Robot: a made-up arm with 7 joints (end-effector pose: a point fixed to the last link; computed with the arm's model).
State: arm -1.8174 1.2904 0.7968 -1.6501 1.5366 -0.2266 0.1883
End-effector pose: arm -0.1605 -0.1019 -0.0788 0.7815 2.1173 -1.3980
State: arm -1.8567 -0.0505 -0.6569 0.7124 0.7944 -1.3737 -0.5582
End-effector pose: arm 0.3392 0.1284 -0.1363 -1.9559 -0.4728 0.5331
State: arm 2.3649 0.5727 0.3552 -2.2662 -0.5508 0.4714 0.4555
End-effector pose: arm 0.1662 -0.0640 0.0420 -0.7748 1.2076 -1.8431
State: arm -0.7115 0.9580 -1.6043 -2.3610 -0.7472 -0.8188 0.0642
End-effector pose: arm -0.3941 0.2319 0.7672 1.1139 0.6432 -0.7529
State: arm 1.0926 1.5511 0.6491 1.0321 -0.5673 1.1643 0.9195
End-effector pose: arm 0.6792 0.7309 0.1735 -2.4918 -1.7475 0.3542
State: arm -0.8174 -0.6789 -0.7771 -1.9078 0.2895 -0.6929 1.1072
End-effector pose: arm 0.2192 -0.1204 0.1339 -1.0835 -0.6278 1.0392
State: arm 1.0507 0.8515 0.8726 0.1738 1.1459 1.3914 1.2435
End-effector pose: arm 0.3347 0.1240 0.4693 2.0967 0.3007 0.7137
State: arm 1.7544 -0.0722 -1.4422 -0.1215 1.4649 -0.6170 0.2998
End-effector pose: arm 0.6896 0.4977 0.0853 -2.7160 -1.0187 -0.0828
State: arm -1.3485 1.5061 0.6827 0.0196 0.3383 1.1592 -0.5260
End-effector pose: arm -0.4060 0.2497 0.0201 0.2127 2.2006 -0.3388
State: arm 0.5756 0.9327 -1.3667 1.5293 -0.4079 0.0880 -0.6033
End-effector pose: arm 0.4813 1.0389 0.6540 0.4120 1.0021 -0.1238
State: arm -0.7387 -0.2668 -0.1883 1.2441 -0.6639 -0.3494 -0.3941
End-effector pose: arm 0.5327 -0.4380 0.3275 -2.1480 -0.1899 -1.3306
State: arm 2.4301 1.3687 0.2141 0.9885 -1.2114 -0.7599 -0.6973
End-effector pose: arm 0.2601 -0.1389 0.2523 -0.0093 -2.7544 0.8035
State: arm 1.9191 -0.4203 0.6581 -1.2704 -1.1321 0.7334 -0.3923
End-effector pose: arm -0.3461 0.7554 0.4796 -1.0740 0.4037 0.3817
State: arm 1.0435 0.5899 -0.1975 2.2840 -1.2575 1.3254 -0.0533
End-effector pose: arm 0.3252 0.1641 -0.0779 0.2092 1.0083 -1.4269
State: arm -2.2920 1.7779 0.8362 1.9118 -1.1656 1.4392 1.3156
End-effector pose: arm -0.3537 -0.5368 0.1569 -1.9528 1.8462 0.5047
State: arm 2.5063 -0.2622 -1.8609 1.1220 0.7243 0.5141 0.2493
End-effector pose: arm 0.8050 -0.1179 0.4508 2.2860 -0.1571 0.0454
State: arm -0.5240 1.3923 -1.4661 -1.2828 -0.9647 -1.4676 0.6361
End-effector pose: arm -0.5514 0.6212 0.7612 -2.4726 -0.9203 1.3270
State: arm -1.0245 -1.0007 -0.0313 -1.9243 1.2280 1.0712 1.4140
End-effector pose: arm 0.8854 -0.3813 1.1817 1.4760 0.3904 1.2921
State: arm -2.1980 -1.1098 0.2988 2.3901 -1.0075 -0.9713 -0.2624
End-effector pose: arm 0.4846 0.4135 0.9108 -1.2457 2.5701 1.2913
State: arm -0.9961 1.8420 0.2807 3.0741 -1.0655 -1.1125 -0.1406
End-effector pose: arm -0.4406 0.1974 0.9133 -0.1833 -0.2167 -1.2053
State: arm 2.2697 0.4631 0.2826 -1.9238 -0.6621 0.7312 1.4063
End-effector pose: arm -0.0292 0.0713 -0.1517 -0.1036 1.7862 -1.7322
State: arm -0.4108 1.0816 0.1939 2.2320 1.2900 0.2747 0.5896
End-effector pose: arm -0.6115 0.6110 0.1150 -0.7571 1.6630 1.5246
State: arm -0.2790 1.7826 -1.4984 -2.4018 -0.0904 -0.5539 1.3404
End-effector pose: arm -0.1452 0.6748 1.5467 1.9836 0.7482 0.8099
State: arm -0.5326 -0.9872 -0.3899 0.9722 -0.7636 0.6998 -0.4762
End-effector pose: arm 0.4843 -0.9408 0.7045 -1.5408 0.3347 -1.7194
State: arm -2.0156 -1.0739 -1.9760 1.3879 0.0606 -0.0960 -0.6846
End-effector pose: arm 0.3156 -0.0126 0.0389 -1.7926 0.0051 1.2597
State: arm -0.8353 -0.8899 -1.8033 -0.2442 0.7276 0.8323 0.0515
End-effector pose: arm -0.1978 -0.0739 -0.0493 0.9826 2.6798 -1.0663
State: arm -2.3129 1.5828 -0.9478 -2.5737 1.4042 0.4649 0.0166
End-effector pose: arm -0.2438 -1.0497 1.1171 -1.0935 0.6673 -2.1304
